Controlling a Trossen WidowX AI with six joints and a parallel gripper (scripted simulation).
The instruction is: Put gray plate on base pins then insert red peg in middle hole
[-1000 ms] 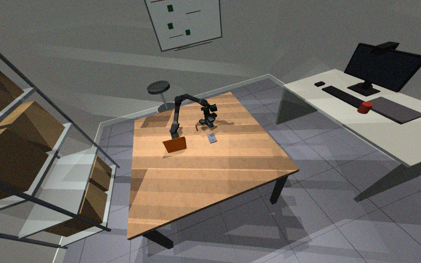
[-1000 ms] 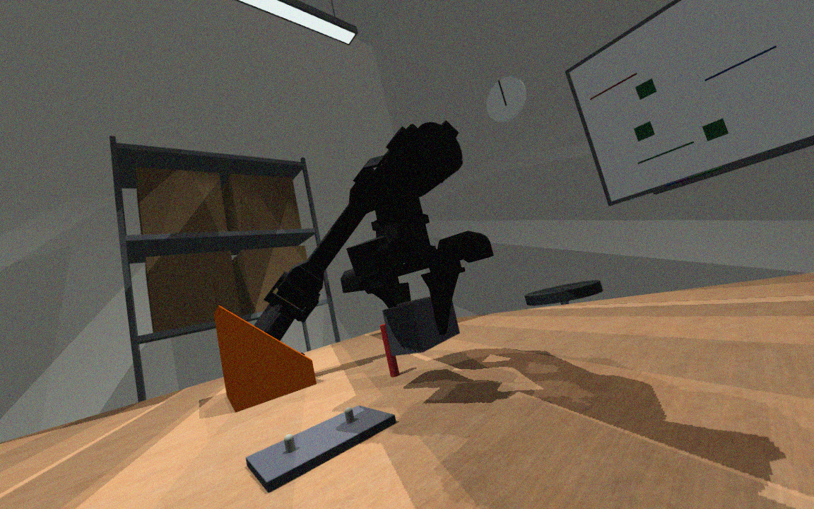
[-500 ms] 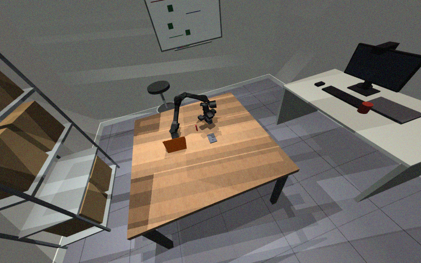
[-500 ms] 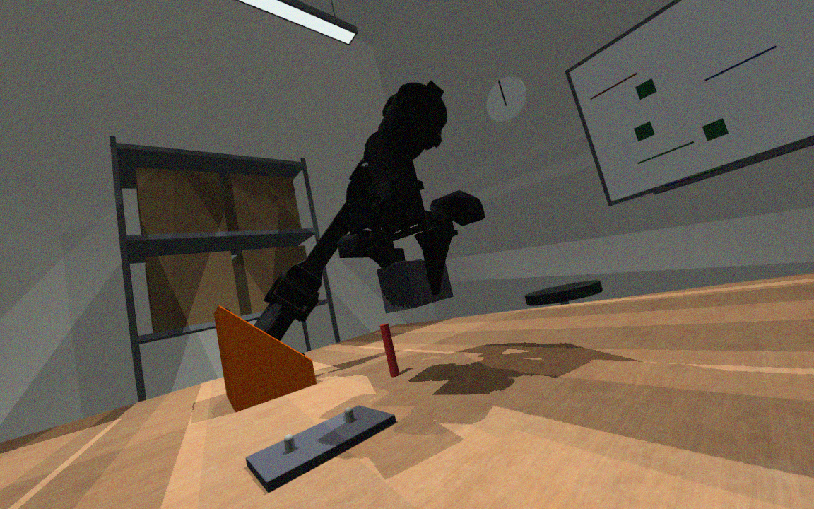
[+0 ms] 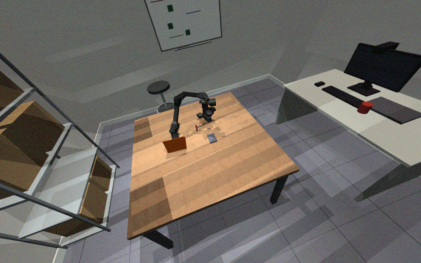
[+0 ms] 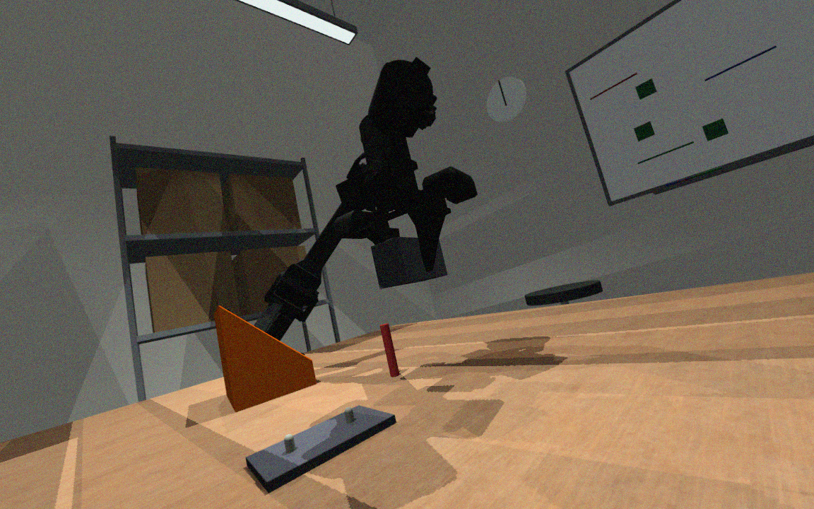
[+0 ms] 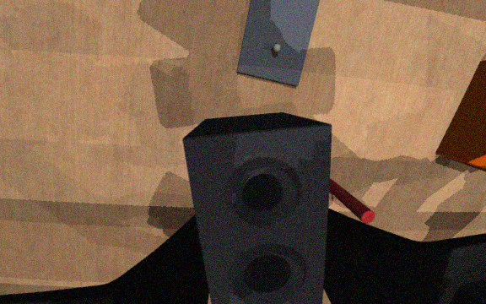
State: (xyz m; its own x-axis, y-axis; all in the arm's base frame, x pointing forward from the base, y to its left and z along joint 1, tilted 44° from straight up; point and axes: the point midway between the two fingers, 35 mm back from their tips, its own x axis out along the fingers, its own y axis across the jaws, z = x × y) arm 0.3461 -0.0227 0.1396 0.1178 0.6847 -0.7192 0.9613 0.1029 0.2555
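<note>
Now: the base 14 cm to the right of my gripper tip, 13 cm below it and 2 cm behind it. Round my gripper tip: gray plate 3 cm above; red peg 13 cm behind, 10 cm below, 3 cm to the left.
</note>
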